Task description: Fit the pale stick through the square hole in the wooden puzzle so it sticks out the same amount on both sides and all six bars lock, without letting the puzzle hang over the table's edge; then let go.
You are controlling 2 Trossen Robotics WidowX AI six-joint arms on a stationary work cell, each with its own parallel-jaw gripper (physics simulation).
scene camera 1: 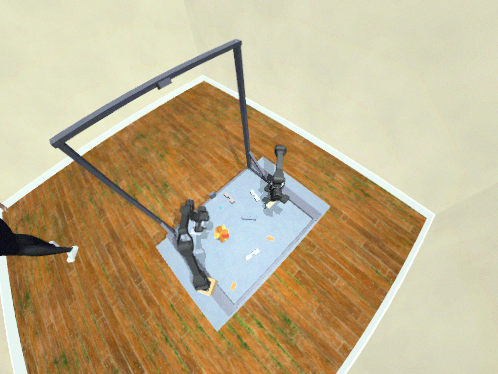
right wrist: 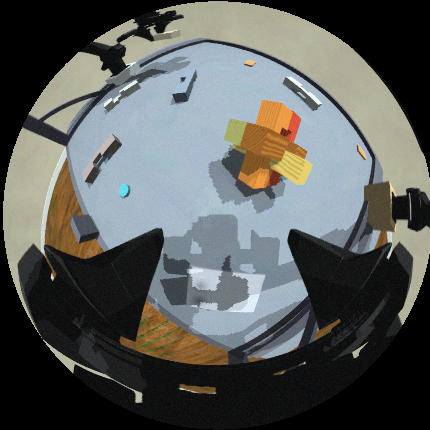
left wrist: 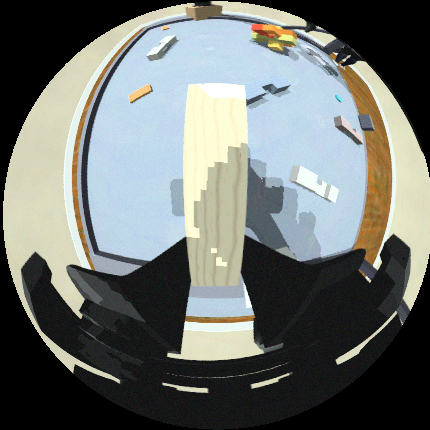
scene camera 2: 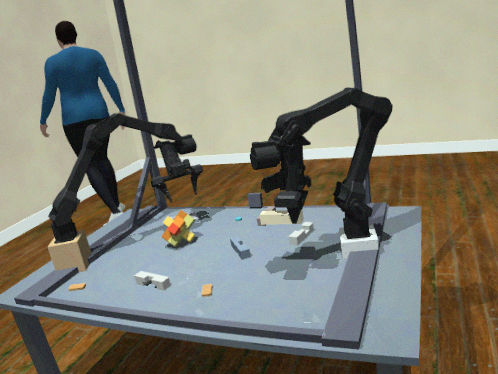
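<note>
The wooden puzzle, a cross-shaped cluster of orange, red and yellow-green bars, stands tilted on the table. A small dark gap shows beside its red bar in the right wrist view; I cannot tell if it is the square hole. The pale stick is apart from the puzzle, above the table. My left gripper is shut on the stick near one end. My right gripper is open and empty, above and beside the puzzle.
Notched bars lie about: white, blue-grey, another white and pinkish. Orange tiles, a cyan disc and raised rails also show.
</note>
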